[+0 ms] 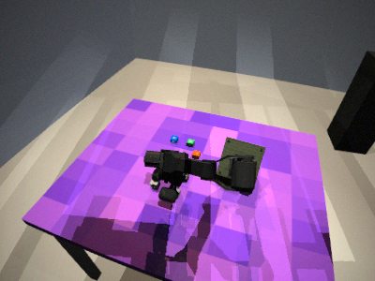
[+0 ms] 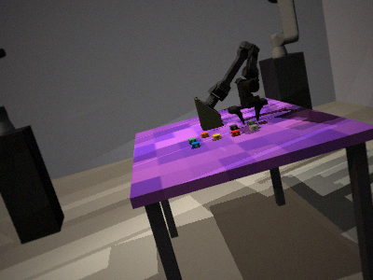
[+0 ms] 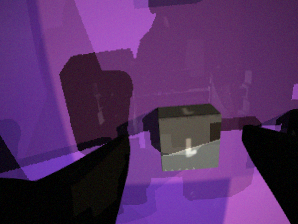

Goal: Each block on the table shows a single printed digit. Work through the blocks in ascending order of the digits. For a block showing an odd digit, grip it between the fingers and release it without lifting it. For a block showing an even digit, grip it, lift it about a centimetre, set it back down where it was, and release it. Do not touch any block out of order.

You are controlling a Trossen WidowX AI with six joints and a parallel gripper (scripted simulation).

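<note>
My gripper tip is now right at the grey block. The rest, counted from my gripper tip: black block (2 cm behind, 9 cm to the right); then yellow block (6 cm ahead, 20 cm to the right); then red block (9 cm ahead, 12 cm to the right).
</note>
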